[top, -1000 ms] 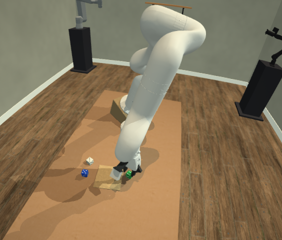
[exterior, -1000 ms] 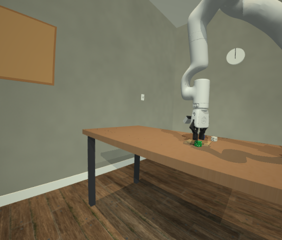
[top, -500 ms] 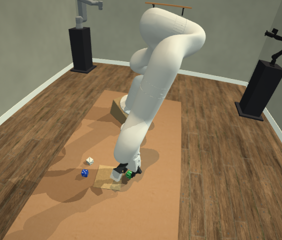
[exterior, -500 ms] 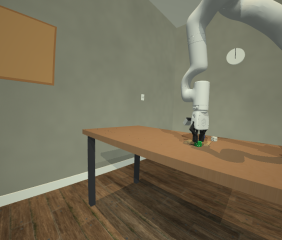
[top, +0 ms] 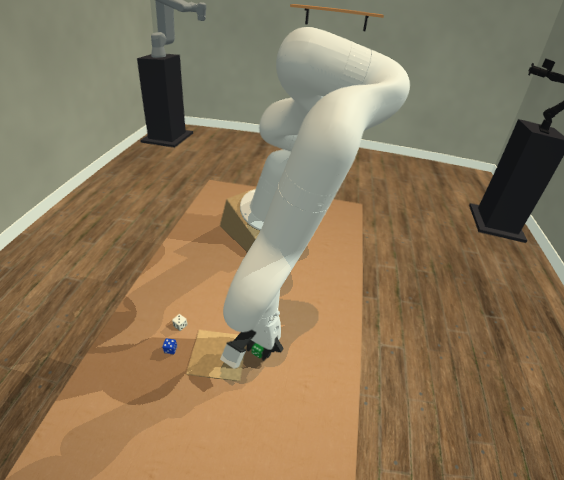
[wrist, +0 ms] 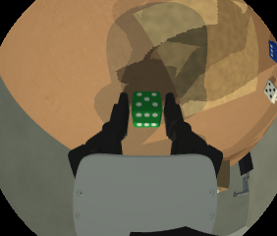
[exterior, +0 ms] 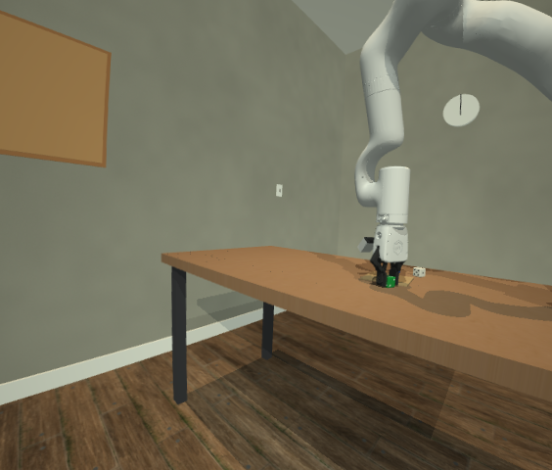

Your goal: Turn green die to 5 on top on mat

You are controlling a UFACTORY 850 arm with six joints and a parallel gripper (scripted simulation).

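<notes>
The green die is 1 cm below my hand. From my hand the other things lie so: blue die (7 cm ahead, 23 cm to the right, 1 cm below); tan mat (4 cm ahead, 10 cm to the right, 2 cm below); white die (2 cm behind, 24 cm to the right, 1 cm below).
</notes>
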